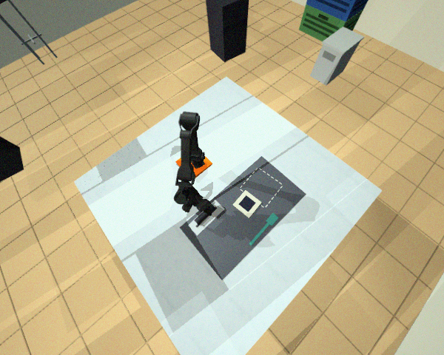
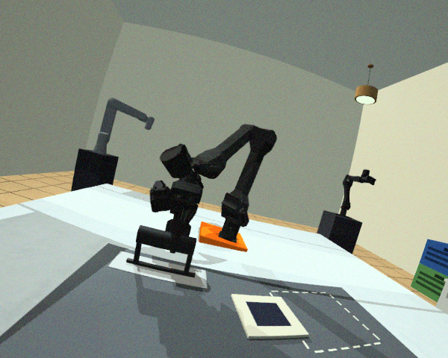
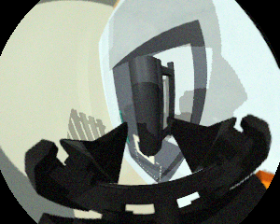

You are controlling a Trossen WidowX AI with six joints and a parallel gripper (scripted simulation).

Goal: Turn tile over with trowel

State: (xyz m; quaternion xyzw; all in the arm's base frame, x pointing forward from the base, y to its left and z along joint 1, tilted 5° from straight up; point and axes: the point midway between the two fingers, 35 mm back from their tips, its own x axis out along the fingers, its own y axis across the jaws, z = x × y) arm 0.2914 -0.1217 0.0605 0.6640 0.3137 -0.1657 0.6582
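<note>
Right now my gripper tip is 17 cm to the right of the dark mat, 9 cm above it and 8 cm short of it. Round my gripper tip: tile (21 cm to the left, 6 cm below, 6 cm ahead); then teal trowel (22 cm to the left, 21 cm ahead, 6 cm below).
</note>
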